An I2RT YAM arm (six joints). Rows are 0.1 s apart.
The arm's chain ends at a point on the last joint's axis. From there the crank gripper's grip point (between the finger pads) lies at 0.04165 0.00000 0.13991 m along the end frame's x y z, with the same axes.
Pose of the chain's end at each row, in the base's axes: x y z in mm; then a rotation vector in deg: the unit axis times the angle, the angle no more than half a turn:
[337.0, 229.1, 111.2, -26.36, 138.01, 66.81]
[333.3, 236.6, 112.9, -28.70, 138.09, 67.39]
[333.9, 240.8, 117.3, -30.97, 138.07, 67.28]
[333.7, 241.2, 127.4, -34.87, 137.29, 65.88]
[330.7, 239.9, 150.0, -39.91, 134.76, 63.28]
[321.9, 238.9, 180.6, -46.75, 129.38, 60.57]
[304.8, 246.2, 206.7, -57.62, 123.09, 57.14]
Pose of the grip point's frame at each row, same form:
[333.2, 336.2, 12.0, -26.36, 138.01, 66.81]
[326.3, 343.3, 13.5, -28.70, 138.09, 67.39]
[324.8, 346.5, 17.0, -30.97, 138.07, 67.28]
[323.9, 344.5, 24.8, -34.87, 137.29, 65.88]
[323.6, 340.7, 44.6, -39.91, 134.76, 63.28]
[320.1, 338.6, 74.0, -46.75, 129.38, 60.57]
[305.2, 342.7, 97.2, -57.62, 123.09, 57.14]

